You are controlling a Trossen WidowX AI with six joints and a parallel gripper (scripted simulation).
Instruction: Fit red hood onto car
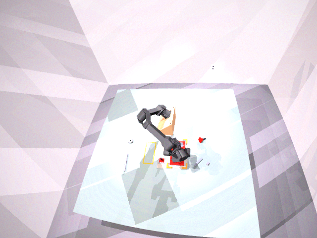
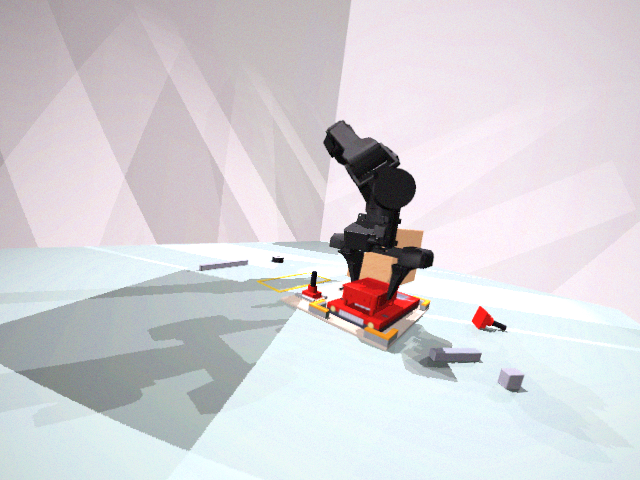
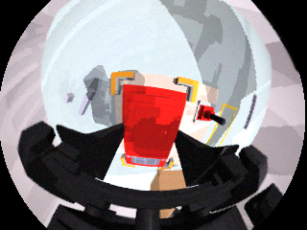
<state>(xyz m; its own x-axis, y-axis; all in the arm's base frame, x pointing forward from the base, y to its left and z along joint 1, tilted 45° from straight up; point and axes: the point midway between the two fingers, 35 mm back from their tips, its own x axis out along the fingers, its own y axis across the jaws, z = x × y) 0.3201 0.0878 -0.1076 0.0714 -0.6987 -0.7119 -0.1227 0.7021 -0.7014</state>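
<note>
Right now the red hood is 10 mm above my gripper tip. The rest, counted from my gripper tip: grey bar: 120 mm ahead, 390 mm to the right, 40 mm below; then grey engine block: 20 mm below; then black tyre: 70 mm behind, 420 mm to the right, 40 mm below.
</note>
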